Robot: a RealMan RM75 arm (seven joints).
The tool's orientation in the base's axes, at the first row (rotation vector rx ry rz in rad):
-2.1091 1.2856 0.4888
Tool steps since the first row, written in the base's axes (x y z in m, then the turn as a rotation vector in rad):
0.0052 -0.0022 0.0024 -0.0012 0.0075 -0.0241
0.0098 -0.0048 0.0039 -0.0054 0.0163 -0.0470
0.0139 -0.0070 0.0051 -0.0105 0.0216 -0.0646
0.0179 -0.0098 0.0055 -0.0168 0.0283 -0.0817
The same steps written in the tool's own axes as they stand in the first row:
0.0024 -0.0046 -0.0032 0.0088 0.0060 0.0229
0.0054 -0.0083 -0.0061 0.0146 0.0138 0.0458
0.0080 -0.0115 -0.0084 0.0192 0.0220 0.0624
0.0114 -0.0143 -0.0106 0.0220 0.0306 0.0796

